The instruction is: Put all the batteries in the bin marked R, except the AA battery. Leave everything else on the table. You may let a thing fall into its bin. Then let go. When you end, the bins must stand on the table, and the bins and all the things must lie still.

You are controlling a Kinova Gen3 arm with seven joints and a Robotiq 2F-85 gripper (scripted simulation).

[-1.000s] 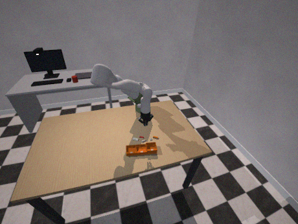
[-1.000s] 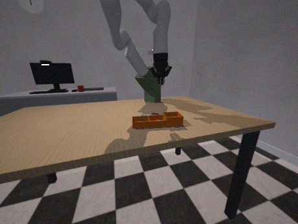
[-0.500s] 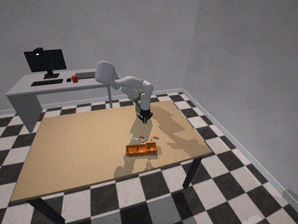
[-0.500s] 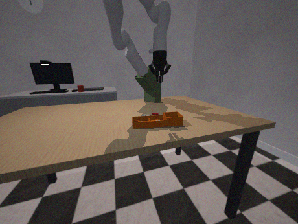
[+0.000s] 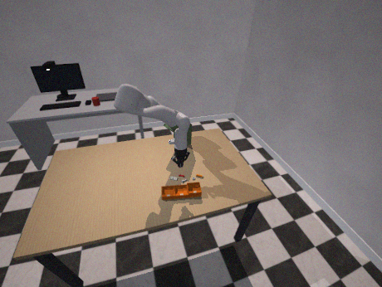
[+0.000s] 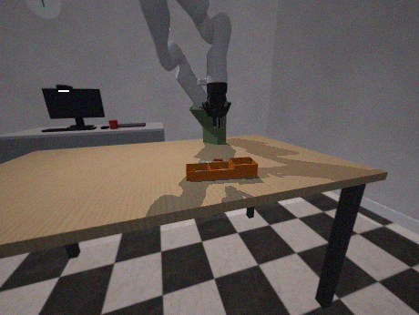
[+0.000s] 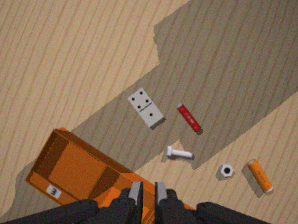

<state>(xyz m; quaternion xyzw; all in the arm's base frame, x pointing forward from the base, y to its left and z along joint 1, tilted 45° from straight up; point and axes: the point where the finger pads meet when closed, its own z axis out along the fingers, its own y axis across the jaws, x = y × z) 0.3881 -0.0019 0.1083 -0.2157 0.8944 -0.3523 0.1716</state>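
My gripper is now 8 cm short of the orange bin row, 2 cm to the left of it and 16 cm above it. Round my hand: thin red battery 6 cm behind, 3 cm to the left, 17 cm below; then white domino tile 6 cm behind, 3 cm to the right, 17 cm below; then grey bolt 1 cm behind, 3 cm to the left, 17 cm below.
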